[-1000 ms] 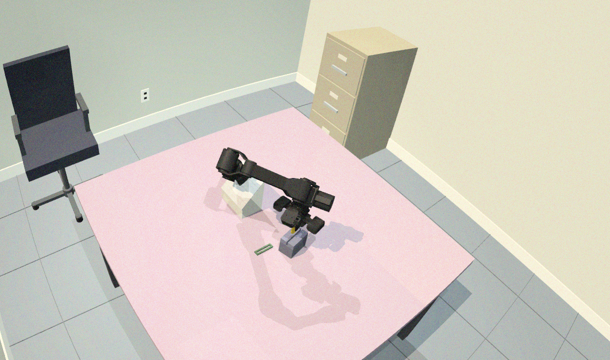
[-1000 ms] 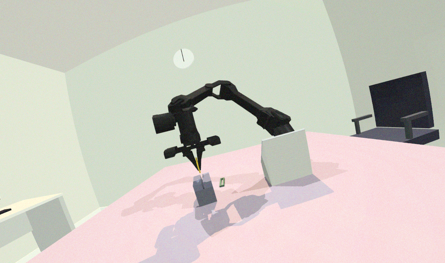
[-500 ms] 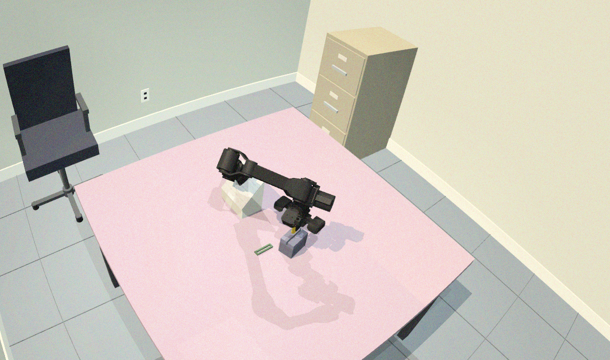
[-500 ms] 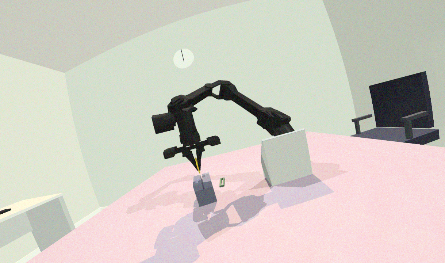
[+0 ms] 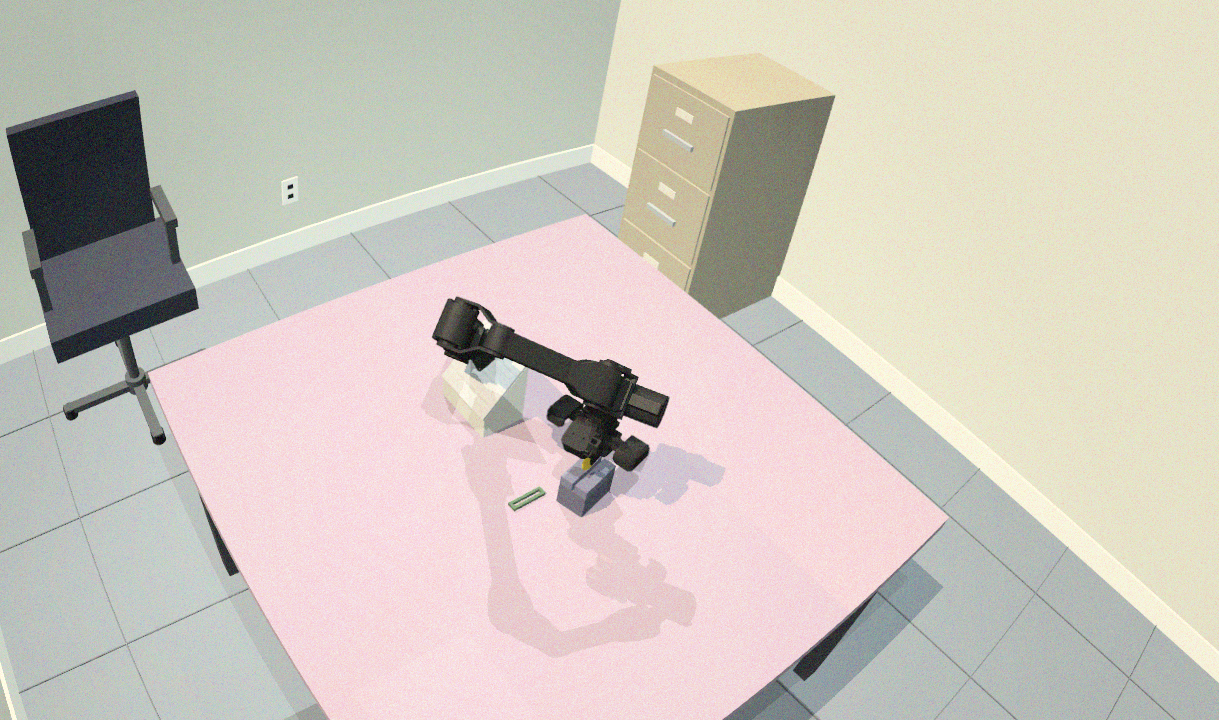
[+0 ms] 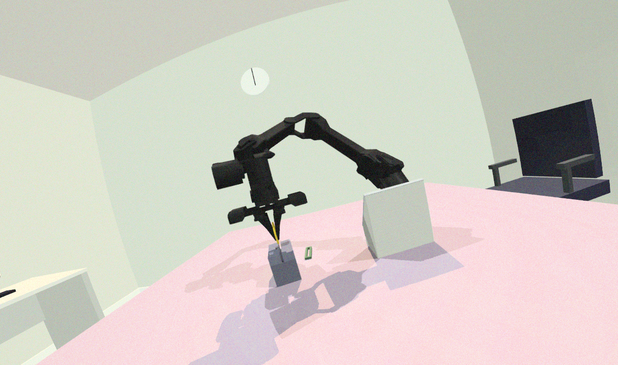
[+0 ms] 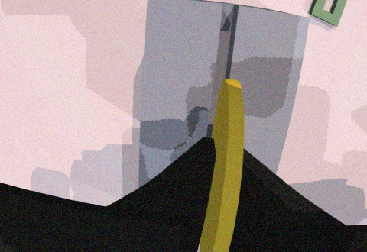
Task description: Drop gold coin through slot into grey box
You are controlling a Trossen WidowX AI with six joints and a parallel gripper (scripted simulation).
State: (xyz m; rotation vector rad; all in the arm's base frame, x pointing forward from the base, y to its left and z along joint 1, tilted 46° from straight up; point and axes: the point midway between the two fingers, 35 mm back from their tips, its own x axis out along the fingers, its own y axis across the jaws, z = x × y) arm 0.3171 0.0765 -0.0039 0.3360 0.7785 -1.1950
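Right now my gripper tip is 20 mm below the gold coin.
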